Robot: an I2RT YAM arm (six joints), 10 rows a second.
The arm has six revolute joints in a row. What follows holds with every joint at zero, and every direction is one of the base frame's.
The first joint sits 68 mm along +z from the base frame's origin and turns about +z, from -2.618 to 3.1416 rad.
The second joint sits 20 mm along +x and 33.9 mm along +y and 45.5 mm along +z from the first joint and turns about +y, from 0 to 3.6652 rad.
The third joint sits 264 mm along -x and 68.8 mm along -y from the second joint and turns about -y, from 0 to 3.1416 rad.
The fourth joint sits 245 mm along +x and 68.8 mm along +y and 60 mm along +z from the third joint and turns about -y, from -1.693 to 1.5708 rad.
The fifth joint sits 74 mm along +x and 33.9 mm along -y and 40.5 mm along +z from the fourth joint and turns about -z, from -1.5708 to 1.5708 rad.
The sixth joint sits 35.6 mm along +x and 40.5 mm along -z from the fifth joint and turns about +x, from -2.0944 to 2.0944 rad.
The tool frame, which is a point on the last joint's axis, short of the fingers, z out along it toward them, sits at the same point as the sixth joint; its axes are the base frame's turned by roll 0, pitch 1.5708 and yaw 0 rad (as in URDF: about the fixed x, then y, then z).
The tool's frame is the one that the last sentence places.
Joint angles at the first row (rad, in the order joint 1, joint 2, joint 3, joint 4, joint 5, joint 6):
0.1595, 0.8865, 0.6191, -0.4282, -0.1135, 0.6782
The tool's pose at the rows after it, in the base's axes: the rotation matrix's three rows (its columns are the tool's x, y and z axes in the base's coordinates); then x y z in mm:
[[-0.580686, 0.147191, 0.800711], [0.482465, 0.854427, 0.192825], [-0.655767, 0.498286, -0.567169]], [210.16, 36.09, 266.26]
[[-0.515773, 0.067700, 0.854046], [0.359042, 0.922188, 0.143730], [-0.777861, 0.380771, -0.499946]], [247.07, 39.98, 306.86]
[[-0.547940, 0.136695, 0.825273], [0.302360, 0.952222, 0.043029], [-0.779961, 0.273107, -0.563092]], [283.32, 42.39, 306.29]
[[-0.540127, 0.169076, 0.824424], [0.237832, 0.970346, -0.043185], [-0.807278, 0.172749, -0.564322]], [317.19, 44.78, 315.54]
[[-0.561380, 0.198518, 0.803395], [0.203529, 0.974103, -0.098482], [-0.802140, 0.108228, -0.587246]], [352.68, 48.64, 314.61]
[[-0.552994, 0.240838, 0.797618], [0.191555, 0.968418, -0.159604], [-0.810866, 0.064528, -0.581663]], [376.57, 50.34, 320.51]
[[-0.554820, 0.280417, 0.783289], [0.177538, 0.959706, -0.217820], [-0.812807, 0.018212, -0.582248]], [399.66, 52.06, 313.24]
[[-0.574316, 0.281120, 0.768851], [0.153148, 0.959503, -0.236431], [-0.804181, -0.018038, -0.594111]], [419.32, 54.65, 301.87]
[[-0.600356, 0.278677, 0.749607], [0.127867, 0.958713, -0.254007], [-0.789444, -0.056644, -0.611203]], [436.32, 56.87, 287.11]
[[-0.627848, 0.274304, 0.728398], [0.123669, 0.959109, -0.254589], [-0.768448, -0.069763, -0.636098]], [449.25, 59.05, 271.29]
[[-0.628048, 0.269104, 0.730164], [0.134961, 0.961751, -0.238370], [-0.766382, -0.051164, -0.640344]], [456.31, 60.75, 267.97]
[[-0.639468, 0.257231, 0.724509], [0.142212, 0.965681, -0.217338], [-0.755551, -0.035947, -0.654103]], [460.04, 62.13, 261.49]
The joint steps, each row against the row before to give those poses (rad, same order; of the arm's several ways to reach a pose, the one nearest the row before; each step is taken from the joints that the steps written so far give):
0.0000, 0.0840, 0.1000, 0.0752, 0.0503, -0.0720
0.0000, 0.1428, 0.1988, 0.0248, 0.0570, -0.1546
0.0000, 0.1652, 0.1278, -0.0398, 0.0949, -0.0541
0.0000, 0.1352, 0.1428, -0.0170, 0.0858, -0.0659
0.0000, 0.1456, 0.1411, -0.0321, 0.0523, -0.0293
0.0000, 0.0940, 0.1213, -0.0323, 0.0615, -0.0092
0.0000, 0.0937, 0.0812, -0.0031, 0.0581, -0.0093
0.0000, 0.0828, 0.0630, -0.0016, 0.0171, -0.0214
0.0000, 0.0768, 0.0506, -0.0030, 0.0154, -0.0215
0.0000, 0.0643, 0.0369, -0.0077, -0.0030, -0.0001
0.0000, 0.0293, 0.0293, 0.0000, -0.0169, 0.0107
0.0000, 0.0200, 0.0077, 0.0000, -0.0230, 0.0077

